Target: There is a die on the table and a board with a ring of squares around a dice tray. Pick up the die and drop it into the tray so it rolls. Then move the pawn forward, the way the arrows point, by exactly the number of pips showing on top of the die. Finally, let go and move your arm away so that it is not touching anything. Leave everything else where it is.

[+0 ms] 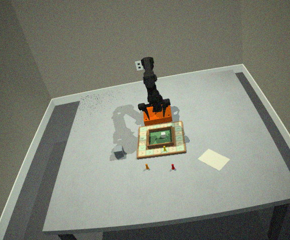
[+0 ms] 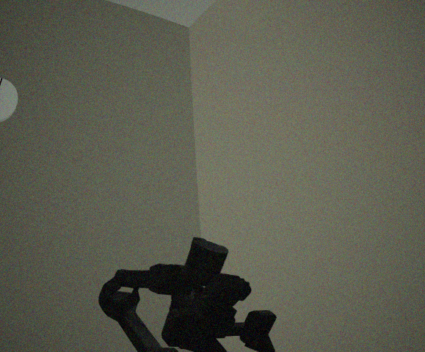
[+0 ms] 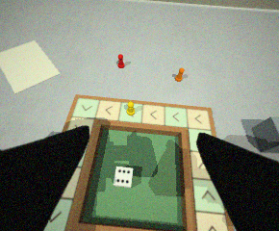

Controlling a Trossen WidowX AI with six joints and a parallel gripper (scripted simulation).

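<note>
My gripper tip is 100 mm short of the yellow pawn, 40 mm to the right of it and 140 mm above it. From my gripper tip the other things lie so: green tray (160 mm below); then orange pawn (230 mm ahead, 40 mm to the right, 150 mm below); then white die (20 mm behind, 20 mm to the left, 140 mm below).
</note>
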